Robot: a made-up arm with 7 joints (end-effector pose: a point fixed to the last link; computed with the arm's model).
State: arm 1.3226 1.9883 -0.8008 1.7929 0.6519 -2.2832 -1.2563
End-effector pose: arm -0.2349 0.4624 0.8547 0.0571 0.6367 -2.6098
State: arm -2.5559 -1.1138 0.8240 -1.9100 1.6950 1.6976 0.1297
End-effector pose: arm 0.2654 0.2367 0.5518 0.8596 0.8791 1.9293
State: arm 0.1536 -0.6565 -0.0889 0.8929 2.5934 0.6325 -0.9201
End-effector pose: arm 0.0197 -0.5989 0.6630 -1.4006 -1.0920 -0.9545
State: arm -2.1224 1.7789 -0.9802 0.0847 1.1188 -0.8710 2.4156
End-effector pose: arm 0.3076 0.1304 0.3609 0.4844 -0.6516 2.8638
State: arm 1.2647 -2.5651 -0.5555 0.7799 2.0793 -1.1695 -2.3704
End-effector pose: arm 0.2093 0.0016 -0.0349 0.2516 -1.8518 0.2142
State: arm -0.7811 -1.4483 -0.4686 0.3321 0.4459 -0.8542 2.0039
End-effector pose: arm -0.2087 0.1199 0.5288 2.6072 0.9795 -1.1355
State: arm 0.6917 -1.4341 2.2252 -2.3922 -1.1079 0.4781 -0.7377
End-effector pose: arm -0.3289 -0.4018 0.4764 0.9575 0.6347 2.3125
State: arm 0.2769 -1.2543 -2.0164 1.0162 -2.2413 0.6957 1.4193
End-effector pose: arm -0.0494 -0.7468 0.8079 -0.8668 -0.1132 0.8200
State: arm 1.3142 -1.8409 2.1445 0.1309 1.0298 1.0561 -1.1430
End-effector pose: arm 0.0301 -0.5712 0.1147 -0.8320 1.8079 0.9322
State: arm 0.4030 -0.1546 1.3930 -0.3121 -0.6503 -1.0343 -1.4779
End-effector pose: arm -0.2526 -0.1328 0.3463 1.1365 -0.5766 0.3025
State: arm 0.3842 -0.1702 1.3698 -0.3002 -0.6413 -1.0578 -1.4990
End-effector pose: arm -0.2447 -0.1323 0.3450 1.1436 -0.6183 0.3001
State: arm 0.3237 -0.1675 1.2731 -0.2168 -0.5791 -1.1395 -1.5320
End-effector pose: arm -0.2117 -0.1507 0.3398 1.0907 -0.7727 0.2833
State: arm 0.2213 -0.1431 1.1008 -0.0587 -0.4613 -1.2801 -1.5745
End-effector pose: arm -0.1580 -0.1971 0.3410 0.9562 -1.0303 0.2636
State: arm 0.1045 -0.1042 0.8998 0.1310 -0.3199 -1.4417 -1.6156
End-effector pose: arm -0.1076 -0.2632 0.3612 0.7630 -1.3048 0.2638
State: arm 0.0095 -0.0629 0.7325 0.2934 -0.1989 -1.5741 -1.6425
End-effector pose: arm -0.0781 -0.3227 0.3939 0.5790 -1.5067 0.2877
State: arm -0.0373 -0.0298 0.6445 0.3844 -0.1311 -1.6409 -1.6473
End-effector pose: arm -0.0667 -0.3554 0.4189 0.4714 -1.5967 0.3134
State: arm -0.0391 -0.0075 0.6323 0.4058 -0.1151 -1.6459 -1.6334
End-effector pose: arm -0.0645 -0.3631 0.4274 0.4456 -1.5982 0.3236
